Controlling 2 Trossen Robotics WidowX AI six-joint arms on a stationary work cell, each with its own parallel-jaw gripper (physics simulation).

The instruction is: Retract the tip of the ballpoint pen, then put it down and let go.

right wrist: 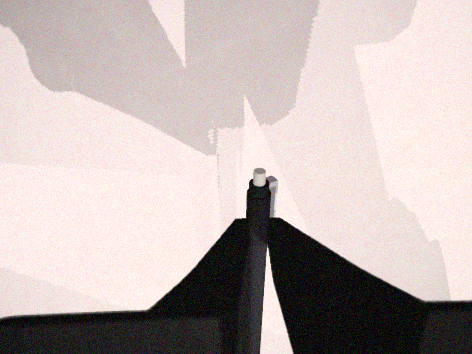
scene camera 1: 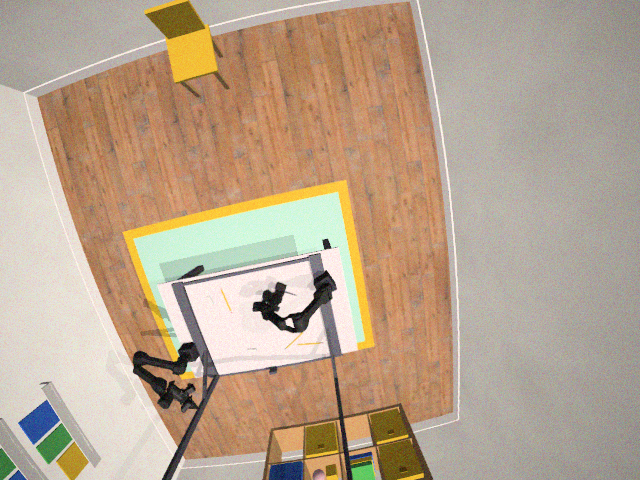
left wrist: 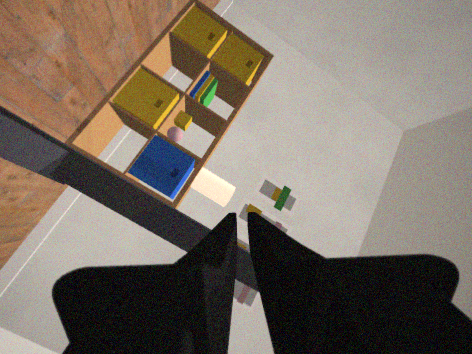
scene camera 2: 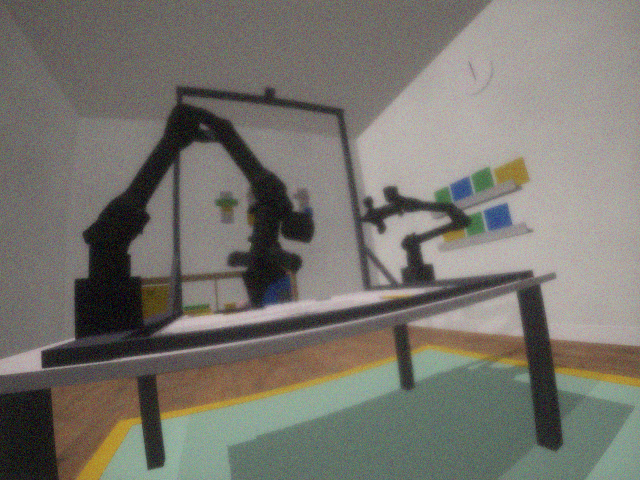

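Seen in the pictures: left gripper, fingertip midpoint: point(scene camera 1: 197, 408) point(left wrist: 241, 220) point(scene camera 2: 360, 220); right gripper, fingertip midpoint: point(right wrist: 257, 229) point(scene camera 1: 282, 291) point(scene camera 2: 255, 308); left arm's base, link origin: point(scene camera 1: 186, 356); right arm's base, link origin: point(scene camera 1: 325, 287).
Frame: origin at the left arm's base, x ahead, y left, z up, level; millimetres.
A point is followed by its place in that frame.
Note:
The ballpoint pen point(right wrist: 258, 202) @[x 726, y 337, z -53 mm] point(scene camera 1: 292, 293) @[x 797, y 298, z -54 mm] has a black barrel, a grey-white push button and a pale clip. In the right wrist view its button end sticks out beyond my right gripper point(right wrist: 257, 229) @[x 739, y 330, z -57 mm] point(scene camera 1: 279, 292) @[x 739, y 330, z -57 mm] point(scene camera 2: 256, 302) @[x 739, y 330, z -57 mm], which is shut on the barrel and stands above the white table point(scene camera 1: 237, 330) @[x 368, y 91, z -87 mm]. The button protrudes from the barrel; the writing tip is hidden. My left gripper point(left wrist: 241, 220) @[x 136, y -190, z 261 mm] point(scene camera 1: 194, 405) @[x 136, y -190, z 261 mm] point(scene camera 2: 364, 219) @[x 136, y -190, z 261 mm] is shut and empty, its fingertips nearly together. It is raised beyond the table's left side, far from the pen.
Thin yellow strips point(scene camera 1: 226, 300) @[x 360, y 321, z -82 mm] point(scene camera 1: 310, 343) @[x 835, y -96, z -82 mm] lie on the table. Dark frame posts point(scene camera 1: 338, 397) @[x 968, y -210, z 297 mm] point(scene camera 2: 352, 196) @[x 123, y -247, z 410 mm] rise at its edge, one point(left wrist: 110, 175) @[x 120, y -231, z 178 mm] crossing near my left gripper. A shelf unit point(left wrist: 172, 202) with yellow and blue bins stands beyond the table.

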